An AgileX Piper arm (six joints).
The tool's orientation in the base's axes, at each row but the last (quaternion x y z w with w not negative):
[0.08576 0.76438 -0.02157 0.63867]
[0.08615 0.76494 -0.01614 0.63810]
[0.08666 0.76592 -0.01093 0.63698]
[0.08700 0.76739 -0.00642 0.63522]
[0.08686 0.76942 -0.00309 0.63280]
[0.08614 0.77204 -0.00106 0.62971]
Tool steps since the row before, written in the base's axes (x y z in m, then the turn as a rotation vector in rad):
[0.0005 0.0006 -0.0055 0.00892 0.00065 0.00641]
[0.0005 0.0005 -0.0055 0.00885 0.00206 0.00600]
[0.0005 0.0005 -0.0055 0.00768 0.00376 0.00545]
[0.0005 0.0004 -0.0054 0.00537 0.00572 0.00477]
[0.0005 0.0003 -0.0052 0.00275 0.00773 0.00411]
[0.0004 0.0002 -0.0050 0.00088 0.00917 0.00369]
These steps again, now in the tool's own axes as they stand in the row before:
[0.0054 0.0002 0.0014 -0.00773 0.00255 0.00741]
[0.0054 0.0001 0.0014 -0.00716 0.00389 0.00723]
[0.0053 0.0001 0.0015 -0.00621 0.00534 0.00597]
[0.0052 -0.0001 0.0015 -0.00489 0.00687 0.00362]
[0.0050 -0.0002 0.0015 -0.00351 0.00842 0.00097]
[0.0048 -0.0003 0.0014 -0.00255 0.00955 -0.00092]

